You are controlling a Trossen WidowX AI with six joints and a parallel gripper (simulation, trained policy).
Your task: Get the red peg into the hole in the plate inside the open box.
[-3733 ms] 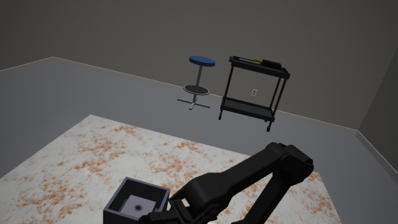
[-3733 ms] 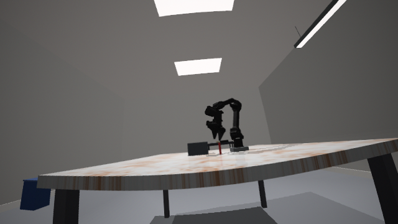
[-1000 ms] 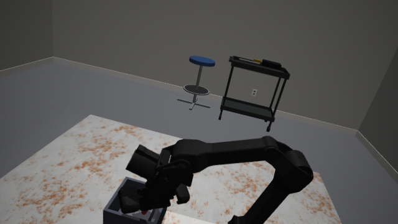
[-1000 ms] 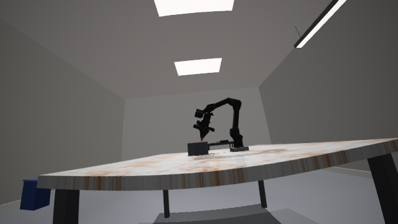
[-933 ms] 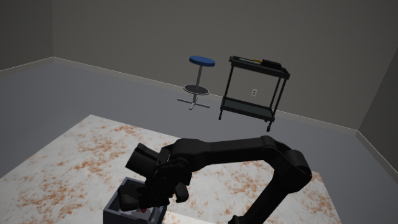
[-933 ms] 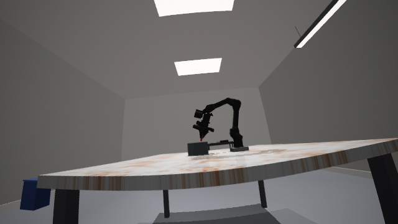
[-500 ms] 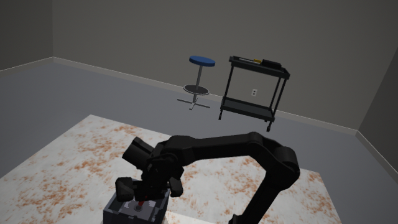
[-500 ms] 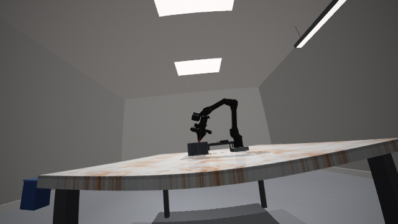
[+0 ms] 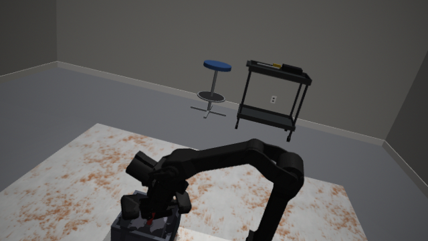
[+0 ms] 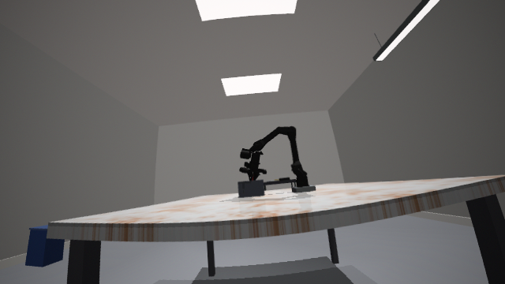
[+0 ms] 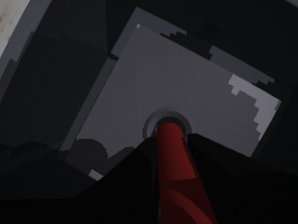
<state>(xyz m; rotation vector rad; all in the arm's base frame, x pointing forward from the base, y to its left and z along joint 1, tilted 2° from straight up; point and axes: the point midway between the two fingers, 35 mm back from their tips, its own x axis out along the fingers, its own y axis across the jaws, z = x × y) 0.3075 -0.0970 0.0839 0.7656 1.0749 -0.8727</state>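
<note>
My gripper tip is 20 mm below the red peg and 10 mm to the right of it. From my gripper tip the other things lie so: dark box: 60 mm below; then grey plate: 40 mm below.
</note>
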